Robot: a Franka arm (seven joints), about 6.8 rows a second.
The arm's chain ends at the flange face. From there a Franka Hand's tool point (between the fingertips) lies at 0.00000 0.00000 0.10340 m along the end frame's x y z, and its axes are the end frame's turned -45 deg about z.
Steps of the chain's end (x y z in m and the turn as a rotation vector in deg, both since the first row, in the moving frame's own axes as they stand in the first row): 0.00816, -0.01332, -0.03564, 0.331, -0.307, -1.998; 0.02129, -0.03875, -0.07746, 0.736, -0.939, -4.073; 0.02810, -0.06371, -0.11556, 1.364, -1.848, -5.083; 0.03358, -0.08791, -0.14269, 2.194, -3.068, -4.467; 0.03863, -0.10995, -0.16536, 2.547, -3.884, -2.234; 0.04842, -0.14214, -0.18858, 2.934, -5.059, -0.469; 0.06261, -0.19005, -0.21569, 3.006, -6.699, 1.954; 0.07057, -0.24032, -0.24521, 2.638, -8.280, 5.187; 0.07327, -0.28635, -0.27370, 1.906, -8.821, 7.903
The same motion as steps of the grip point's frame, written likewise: 0.01521, -0.00446, -0.03564, 0.451, 0.017, -1.998; 0.04212, -0.01447, -0.07748, 1.184, -0.144, -4.073; 0.06412, -0.02925, -0.11564, 2.271, -0.342, -5.083; 0.08453, -0.04508, -0.14291, 3.721, -0.618, -4.467; 0.10320, -0.05859, -0.16570, 4.547, -0.945, -2.234; 0.13200, -0.07644, -0.18912, 5.652, -1.503, -0.469; 0.17417, -0.10254, -0.21654, 6.862, -2.611, 1.954; 0.21330, -0.13422, -0.24640, 7.720, -3.989, 5.187; 0.24647, -0.16487, -0.27498, 7.585, -4.890, 7.903
